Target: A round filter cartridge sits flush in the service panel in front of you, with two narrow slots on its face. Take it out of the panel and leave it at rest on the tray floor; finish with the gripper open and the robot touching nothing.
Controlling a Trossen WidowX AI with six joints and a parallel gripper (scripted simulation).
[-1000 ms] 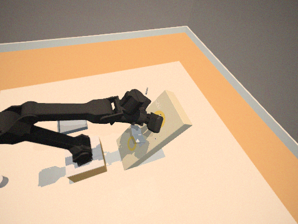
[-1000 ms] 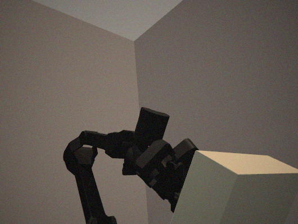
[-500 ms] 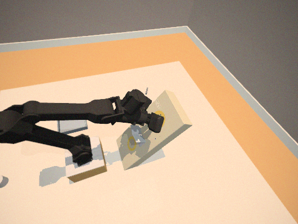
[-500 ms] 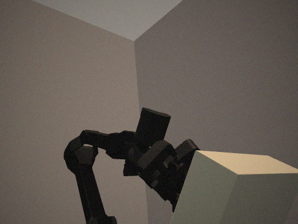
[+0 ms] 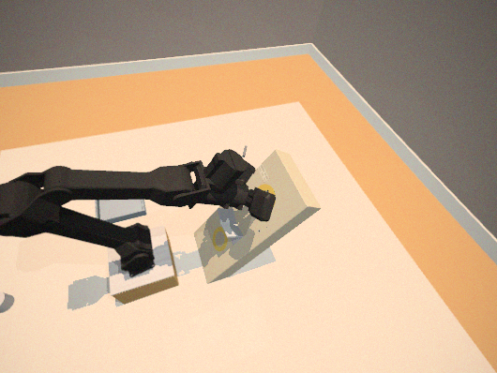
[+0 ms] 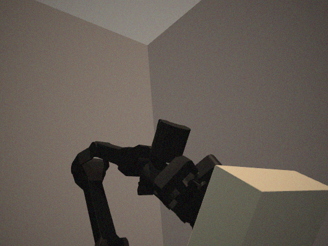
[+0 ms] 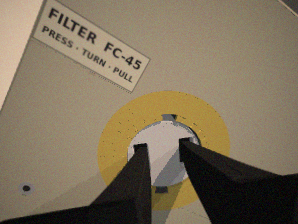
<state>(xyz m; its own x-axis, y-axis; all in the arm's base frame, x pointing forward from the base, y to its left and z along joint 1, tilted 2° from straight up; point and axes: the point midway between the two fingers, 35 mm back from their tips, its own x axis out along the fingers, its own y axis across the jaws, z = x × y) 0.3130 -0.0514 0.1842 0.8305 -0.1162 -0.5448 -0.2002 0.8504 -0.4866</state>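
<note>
The pale round cartridge lies 10 mm ahead of my gripper tip and 10 mm below it. Also, from my gripper tip: grey-blue tray (360 mm behind, 340 mm to the left, 250 mm below); then dark piece (160 mm ahead, 370 mm to the left, 260 mm below); then service panel (40 mm behind, 10 mm to the left, 80 mm below).
</note>
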